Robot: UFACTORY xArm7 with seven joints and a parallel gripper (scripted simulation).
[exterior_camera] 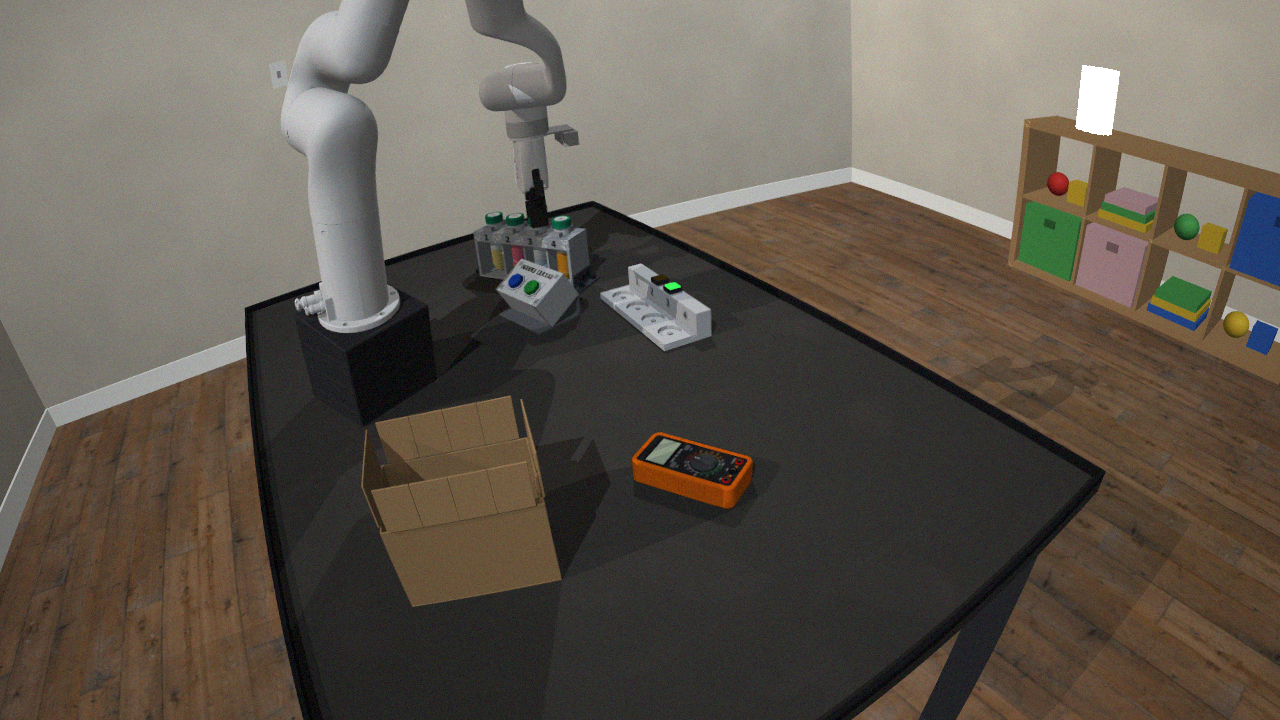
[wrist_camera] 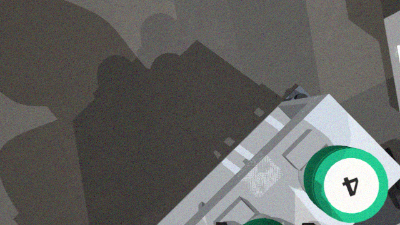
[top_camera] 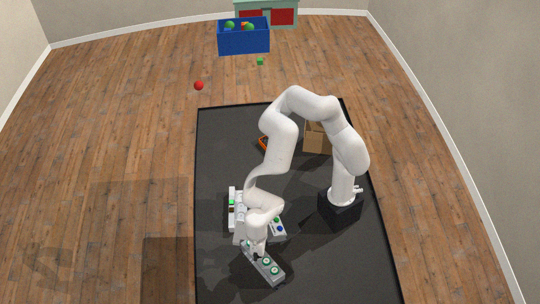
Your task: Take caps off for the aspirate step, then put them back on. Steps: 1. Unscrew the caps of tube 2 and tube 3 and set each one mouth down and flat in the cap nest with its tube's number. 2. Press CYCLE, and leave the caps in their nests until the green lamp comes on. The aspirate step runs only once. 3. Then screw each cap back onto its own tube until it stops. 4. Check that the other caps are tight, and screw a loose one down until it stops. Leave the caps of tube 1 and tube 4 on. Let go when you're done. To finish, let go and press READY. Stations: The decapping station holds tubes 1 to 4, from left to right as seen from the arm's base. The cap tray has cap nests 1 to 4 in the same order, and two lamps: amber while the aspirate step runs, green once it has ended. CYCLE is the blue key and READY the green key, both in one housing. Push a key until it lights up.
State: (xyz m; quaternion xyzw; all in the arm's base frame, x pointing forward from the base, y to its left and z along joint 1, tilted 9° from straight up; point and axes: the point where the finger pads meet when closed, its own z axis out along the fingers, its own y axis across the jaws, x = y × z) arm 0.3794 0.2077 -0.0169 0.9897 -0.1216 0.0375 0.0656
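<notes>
The cap is 30 mm ahead of my hand, 40 mm to the right of it and 10 mm below it. The rest, counted from my hand: blue key 100 mm behind, 120 mm to the right, 60 mm below; then green key 90 mm behind, 170 mm to the right, 60 mm below; then key housing 80 mm behind, 150 mm to the right, 80 mm below.
</notes>
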